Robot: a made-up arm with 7 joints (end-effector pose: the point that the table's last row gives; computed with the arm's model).
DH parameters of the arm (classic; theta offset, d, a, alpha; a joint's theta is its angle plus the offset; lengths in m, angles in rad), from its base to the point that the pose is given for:
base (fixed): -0.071 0 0 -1.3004
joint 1: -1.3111 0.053 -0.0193 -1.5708
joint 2: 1.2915 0 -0.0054 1.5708
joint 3: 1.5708 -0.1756 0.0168 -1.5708
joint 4: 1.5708 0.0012 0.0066 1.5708
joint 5: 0 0.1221 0 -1.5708
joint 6: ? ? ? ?
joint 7: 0 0.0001 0 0
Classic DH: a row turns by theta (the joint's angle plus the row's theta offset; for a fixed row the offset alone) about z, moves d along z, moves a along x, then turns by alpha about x.
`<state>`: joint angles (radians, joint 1 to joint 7).
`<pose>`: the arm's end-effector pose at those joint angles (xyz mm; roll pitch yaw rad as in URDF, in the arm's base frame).
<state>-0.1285 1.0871 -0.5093 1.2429 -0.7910 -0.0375 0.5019</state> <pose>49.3 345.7 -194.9 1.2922 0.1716 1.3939</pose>
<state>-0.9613 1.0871 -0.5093 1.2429 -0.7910 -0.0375 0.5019</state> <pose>246.4 302.2 -88.8 0.5160 -0.0379 1.1038</pose>
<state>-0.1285 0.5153 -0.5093 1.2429 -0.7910 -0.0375 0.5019</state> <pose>27.9 200.3 -322.0 1.2169 0.7348 1.4337</pose>
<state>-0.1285 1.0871 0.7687 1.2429 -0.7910 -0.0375 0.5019</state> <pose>45.9 383.8 -122.6 0.1611 0.1877 1.8363</pose>
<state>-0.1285 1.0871 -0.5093 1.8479 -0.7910 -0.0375 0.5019</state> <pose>-34.8 372.4 -138.6 1.5116 -0.1957 1.8229</pose>
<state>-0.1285 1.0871 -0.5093 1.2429 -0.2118 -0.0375 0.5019</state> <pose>49.1 345.0 -195.9 1.7535 0.1799 1.1134</pose>
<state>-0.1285 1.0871 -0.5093 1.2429 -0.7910 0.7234 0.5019</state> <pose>10.0 339.2 -196.1 1.7980 0.1893 2.0682</pose>
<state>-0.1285 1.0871 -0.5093 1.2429 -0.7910 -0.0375 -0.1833</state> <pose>49.3 345.7 -194.9 1.1620 0.8208 1.1357</pose>
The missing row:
joint 6: -1.5708 0 0.0536 1.5708
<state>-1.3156 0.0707 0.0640 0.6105 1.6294 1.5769 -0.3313</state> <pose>299.6 54.4 -20.0 1.1575 0.1432 1.2466</pose>
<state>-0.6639 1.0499 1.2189 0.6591 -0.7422 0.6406 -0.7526</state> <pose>143.8 356.7 -17.5 -0.5912 -0.4540 0.1944</pose>
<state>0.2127 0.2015 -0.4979 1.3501 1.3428 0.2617 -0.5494</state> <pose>-116.1 122.9 -328.1 -1.9393 0.6939 2.5672</pose>
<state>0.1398 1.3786 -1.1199 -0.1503 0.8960 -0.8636 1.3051</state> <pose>-33.0 157.8 -188.4 0.6013 -0.1385 -0.9919</pose>
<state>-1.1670 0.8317 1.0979 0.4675 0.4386 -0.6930 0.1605</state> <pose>180.6 282.7 71.7 -0.7551 -1.2041 1.9216</pose>
